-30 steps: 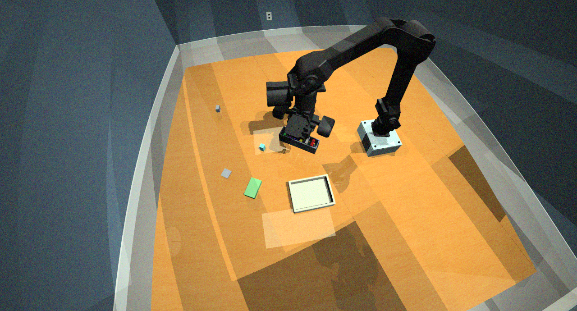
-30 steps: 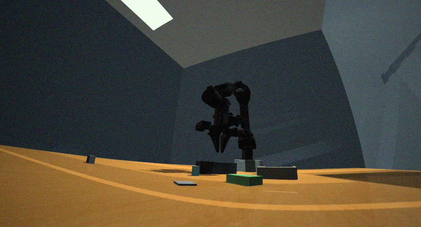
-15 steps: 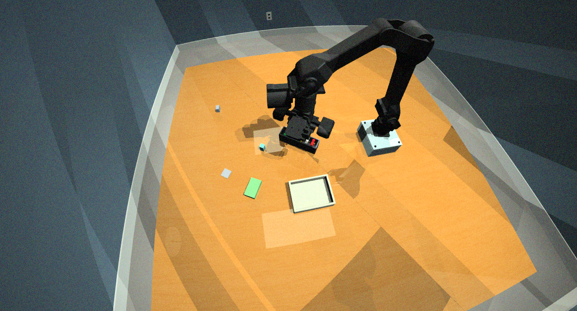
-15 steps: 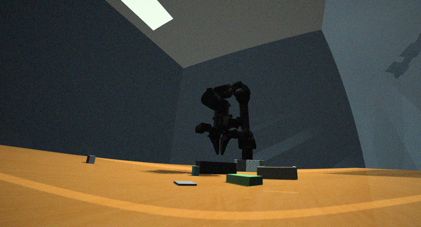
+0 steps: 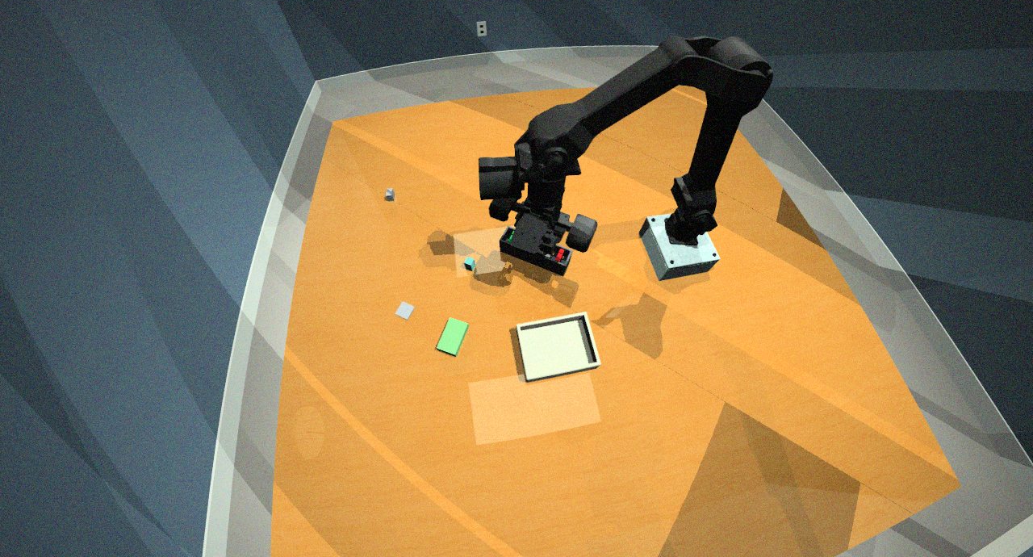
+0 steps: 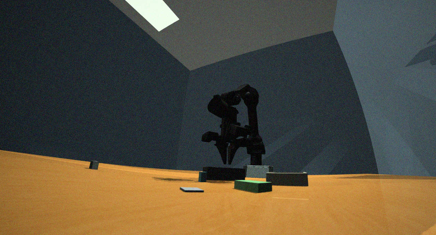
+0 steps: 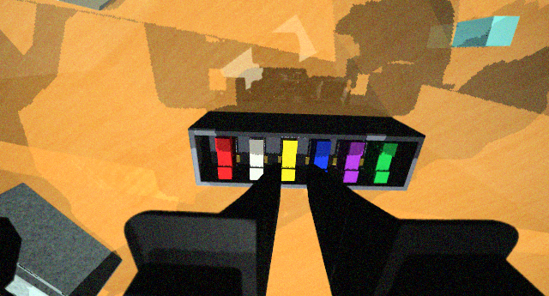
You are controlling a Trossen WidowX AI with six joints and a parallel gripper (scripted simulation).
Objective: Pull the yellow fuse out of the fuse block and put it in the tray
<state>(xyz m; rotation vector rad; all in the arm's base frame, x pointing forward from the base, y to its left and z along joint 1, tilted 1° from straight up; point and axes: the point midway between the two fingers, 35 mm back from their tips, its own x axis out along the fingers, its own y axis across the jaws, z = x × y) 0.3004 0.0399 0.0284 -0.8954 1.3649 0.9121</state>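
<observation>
My gripper tip is now 3 cm above the yellow fuse. Round my gripper tip: white tray: 3 cm behind, 19 cm to the left, 5 cm below; then green flat block: 16 cm ahead, 18 cm to the left, 4 cm below; then teal cube: 14 cm ahead, 3 cm to the left, 4 cm below.
</observation>
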